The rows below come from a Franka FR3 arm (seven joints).
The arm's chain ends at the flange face. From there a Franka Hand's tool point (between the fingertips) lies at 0.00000 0.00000 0.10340 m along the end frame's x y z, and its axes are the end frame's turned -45 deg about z.
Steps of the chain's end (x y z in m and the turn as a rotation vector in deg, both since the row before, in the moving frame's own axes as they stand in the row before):
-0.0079, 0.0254, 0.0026, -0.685, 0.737, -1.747
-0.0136, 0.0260, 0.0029, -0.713, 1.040, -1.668
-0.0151, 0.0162, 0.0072, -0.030, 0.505, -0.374
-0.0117, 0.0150, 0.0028, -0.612, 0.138, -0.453
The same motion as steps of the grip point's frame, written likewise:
-0.0235, 0.0142, 0.0026, -1.006, 0.037, -1.747
-0.0276, 0.0110, 0.0029, -1.240, 0.231, -1.668
-0.0215, 0.0015, 0.0072, -0.378, 0.336, -0.374
-0.0195, 0.0033, 0.0028, -0.530, -0.335, -0.453

